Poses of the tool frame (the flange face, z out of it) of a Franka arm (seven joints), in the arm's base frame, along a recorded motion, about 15 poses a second.
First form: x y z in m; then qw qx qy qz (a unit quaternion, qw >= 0).
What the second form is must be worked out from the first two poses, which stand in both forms.
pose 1, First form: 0.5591 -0.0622 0.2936 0.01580 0.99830 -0.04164 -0.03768
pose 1, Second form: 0.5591 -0.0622 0.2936 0.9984 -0.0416 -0.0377 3.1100
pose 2, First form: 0.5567 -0.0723 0.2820 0.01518 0.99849 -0.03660 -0.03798
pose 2, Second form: 0.5567 -0.0723 0.2820 0.9986 -0.0366 -0.0380 3.1112
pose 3, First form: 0.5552 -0.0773 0.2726 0.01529 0.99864 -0.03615 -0.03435
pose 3, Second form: 0.5552 -0.0773 0.2726 0.9988 -0.0362 -0.0344 3.1110
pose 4, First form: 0.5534 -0.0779 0.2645 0.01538 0.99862 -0.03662 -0.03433
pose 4, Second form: 0.5534 -0.0779 0.2645 0.9987 -0.0366 -0.0343 3.1108
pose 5, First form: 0.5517 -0.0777 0.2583 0.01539 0.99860 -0.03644 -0.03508
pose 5, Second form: 0.5517 -0.0777 0.2583 0.9987 -0.0364 -0.0351 3.1108
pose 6, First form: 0.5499 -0.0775 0.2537 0.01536 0.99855 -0.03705 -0.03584
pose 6, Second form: 0.5499 -0.0775 0.2537 0.9987 -0.0371 -0.0358 3.1109
